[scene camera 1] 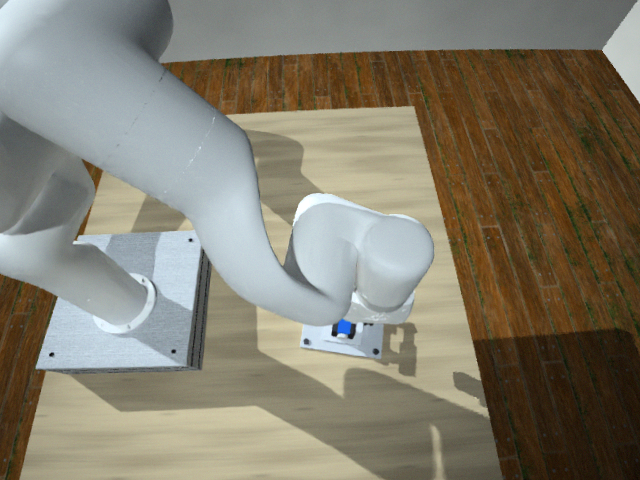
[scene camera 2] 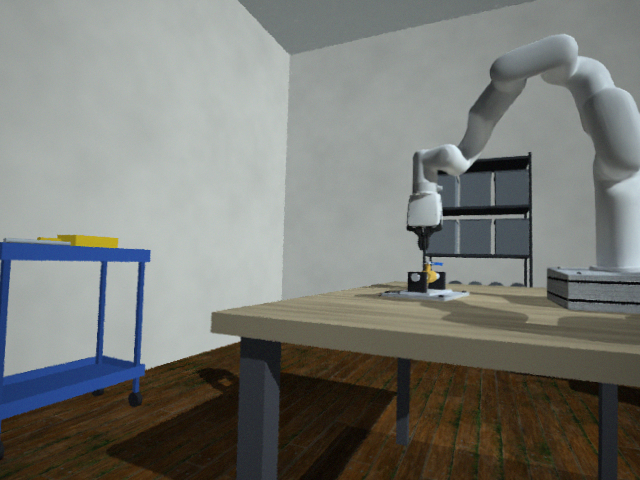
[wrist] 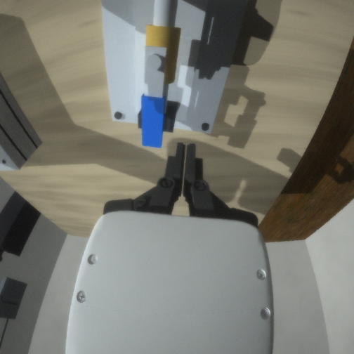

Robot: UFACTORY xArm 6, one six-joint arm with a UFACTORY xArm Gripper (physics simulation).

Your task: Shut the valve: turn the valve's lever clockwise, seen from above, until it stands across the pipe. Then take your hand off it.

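The valve's blue lever handle points along the pipe, roughly in line with it. The yellow valve body sits on the white pipe, which is held by black clamps on a pale base plate. My gripper is shut and empty. Its fingertips are above the lever's height in the second scene view and to the right of the blue handle's end in the wrist view. In the first scene view the arm hides the fingers and part of the valve.
The assembly stands on a wooden table. The arm's metal base block stands on the same table. A blue trolley stands beyond the table at the left, and a dark shelf rack stands behind.
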